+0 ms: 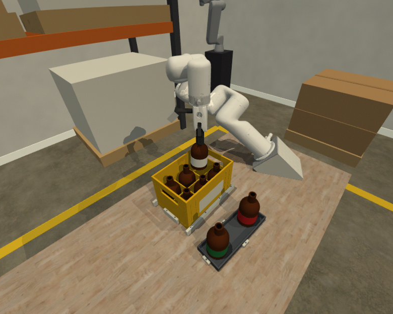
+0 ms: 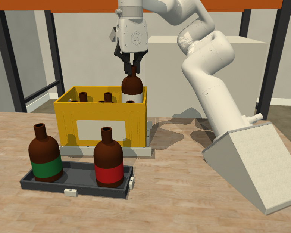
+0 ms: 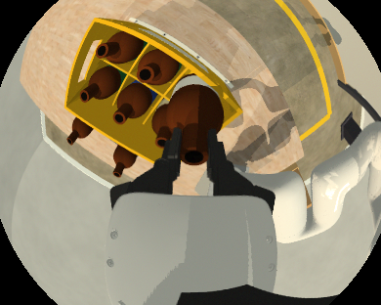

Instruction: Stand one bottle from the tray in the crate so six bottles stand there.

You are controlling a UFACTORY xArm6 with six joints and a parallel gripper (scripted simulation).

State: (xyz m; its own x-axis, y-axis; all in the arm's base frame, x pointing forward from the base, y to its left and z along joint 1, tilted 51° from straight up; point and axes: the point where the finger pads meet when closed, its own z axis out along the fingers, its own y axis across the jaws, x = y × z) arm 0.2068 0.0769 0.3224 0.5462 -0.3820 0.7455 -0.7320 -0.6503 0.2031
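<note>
Right now my hand is 9 cm short of the yellow crate, 4 cm to the right of it and 17 cm above it. Also, from my hand: dark tray (14 cm ahead, 26 cm to the left, 24 cm below).
</note>
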